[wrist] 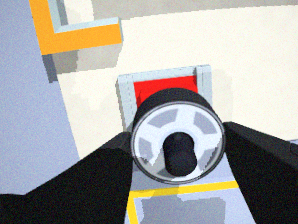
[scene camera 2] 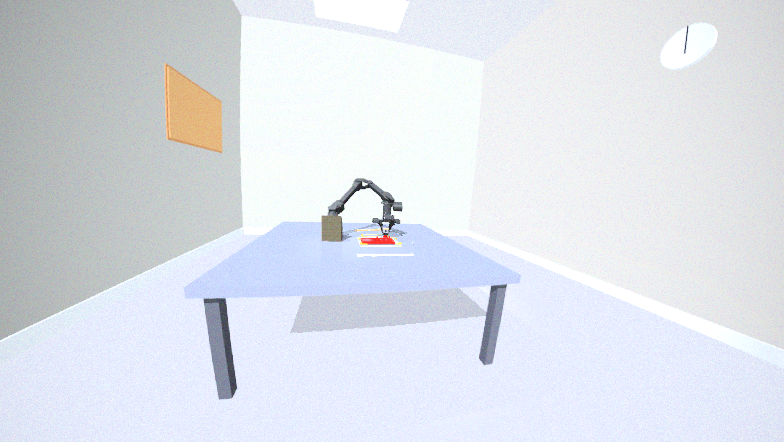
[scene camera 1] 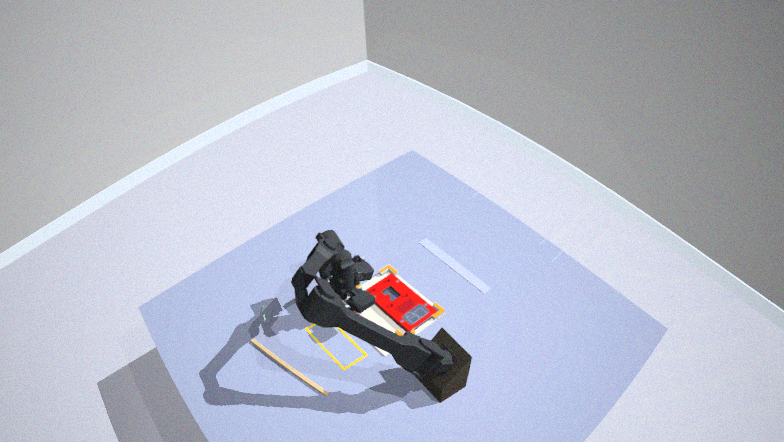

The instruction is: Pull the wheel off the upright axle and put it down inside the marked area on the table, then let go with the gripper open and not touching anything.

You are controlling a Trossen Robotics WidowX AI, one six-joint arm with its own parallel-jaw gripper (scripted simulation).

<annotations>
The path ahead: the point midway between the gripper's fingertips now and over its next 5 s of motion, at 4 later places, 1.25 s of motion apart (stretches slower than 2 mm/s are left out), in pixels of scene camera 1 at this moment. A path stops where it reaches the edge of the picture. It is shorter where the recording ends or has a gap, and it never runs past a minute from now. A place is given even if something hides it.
My gripper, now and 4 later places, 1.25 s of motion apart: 350, 305; 348, 300; 348, 295; 330, 318; 335, 337
</annotations>
